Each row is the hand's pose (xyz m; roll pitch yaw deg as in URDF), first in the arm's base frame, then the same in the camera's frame.
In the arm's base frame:
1: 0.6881 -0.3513 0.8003 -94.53 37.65 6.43
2: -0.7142 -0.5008 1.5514 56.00 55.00 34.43
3: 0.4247 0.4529 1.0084 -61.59 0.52 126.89
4: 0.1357 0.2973 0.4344 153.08 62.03 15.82
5: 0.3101 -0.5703 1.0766 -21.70 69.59 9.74
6: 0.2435 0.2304 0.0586 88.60 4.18 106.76
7: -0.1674 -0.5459 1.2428 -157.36 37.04 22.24
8: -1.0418 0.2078 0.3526 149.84 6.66 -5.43
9: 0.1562 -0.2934 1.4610 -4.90 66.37 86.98
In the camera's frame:
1: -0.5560 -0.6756 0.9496 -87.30 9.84 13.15
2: -2.1208 -0.9981 0.9591 49.09 26.88 33.48
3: -0.9664 0.0650 1.1558 -89.31 7.77 128.56
4: -0.9605 0.0246 0.4958 156.31 33.54 22.01
5: -0.9909 -0.9525 0.9857 -14.27 41.29 19.77
6: -0.6943 0.0373 0.2021 60.13 1.43 109.06
7: -1.4930 -0.9704 0.9235 -157.74 8.48 25.81
8: -1.9699 -0.0661 -0.1156 163.04 -18.77 -3.14
9: -1.3242 -0.7622 1.3033 -44.10 46.49 57.17

